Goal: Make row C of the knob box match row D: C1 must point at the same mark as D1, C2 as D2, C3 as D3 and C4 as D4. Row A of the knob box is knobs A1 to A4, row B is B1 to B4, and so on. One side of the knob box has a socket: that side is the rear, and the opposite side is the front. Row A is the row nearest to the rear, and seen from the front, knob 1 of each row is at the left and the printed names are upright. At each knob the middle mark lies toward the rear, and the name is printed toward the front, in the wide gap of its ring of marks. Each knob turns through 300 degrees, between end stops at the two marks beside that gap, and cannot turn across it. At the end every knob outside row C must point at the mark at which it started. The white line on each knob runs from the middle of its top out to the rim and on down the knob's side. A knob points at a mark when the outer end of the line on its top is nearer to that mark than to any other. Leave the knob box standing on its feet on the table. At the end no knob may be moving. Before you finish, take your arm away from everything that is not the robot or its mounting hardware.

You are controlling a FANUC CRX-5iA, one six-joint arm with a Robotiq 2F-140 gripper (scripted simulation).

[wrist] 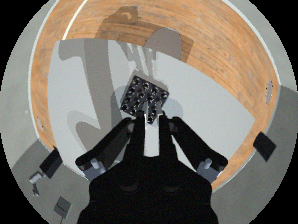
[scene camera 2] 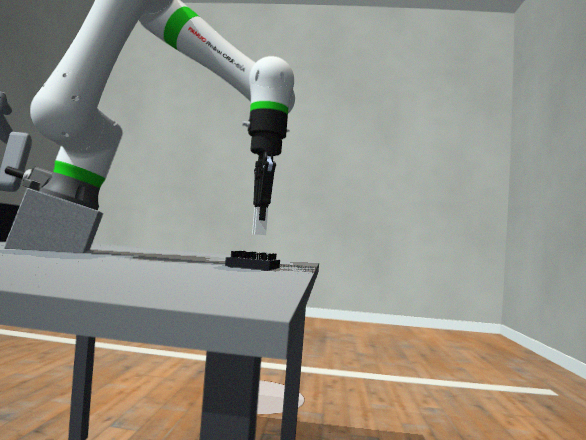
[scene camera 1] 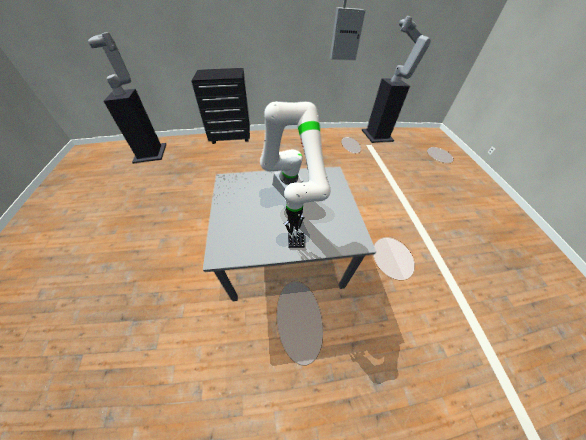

Labels:
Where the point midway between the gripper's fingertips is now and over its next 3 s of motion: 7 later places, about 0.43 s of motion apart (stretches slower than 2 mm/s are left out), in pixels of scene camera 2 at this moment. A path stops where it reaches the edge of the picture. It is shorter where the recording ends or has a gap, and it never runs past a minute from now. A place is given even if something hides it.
My gripper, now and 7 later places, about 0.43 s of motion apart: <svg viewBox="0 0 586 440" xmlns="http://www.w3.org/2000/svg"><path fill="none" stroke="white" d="M259 234L260 232L259 233L259 236L259 241L258 247L258 250L258 250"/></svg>

